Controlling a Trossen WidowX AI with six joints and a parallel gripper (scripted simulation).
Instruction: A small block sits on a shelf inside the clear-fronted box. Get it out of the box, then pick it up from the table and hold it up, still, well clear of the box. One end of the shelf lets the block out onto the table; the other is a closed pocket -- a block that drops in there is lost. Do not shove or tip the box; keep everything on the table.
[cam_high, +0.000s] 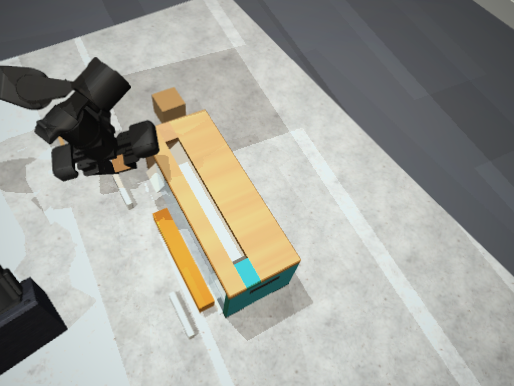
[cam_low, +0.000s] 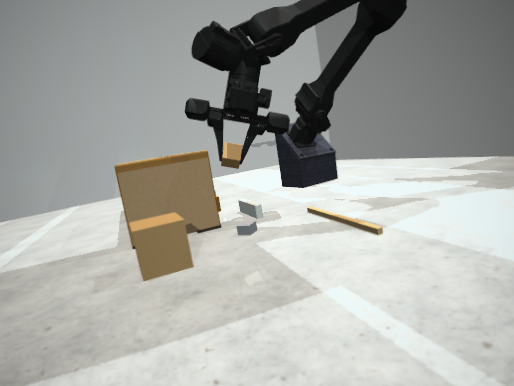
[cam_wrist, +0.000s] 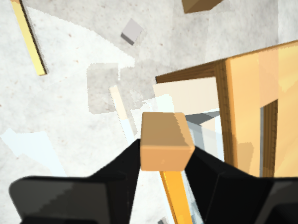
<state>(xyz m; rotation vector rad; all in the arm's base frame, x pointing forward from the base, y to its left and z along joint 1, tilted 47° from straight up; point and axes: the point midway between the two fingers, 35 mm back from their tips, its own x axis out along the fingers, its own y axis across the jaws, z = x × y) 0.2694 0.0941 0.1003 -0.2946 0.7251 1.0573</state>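
My gripper tip is 10 mm to the right of the orange block and 10 mm below it. Also, from my gripper tip: thin yellow stick 200 mm to the left, 100 mm below, 60 mm behind; then grey block 120 mm to the left, 90 mm below, 50 mm ahead.
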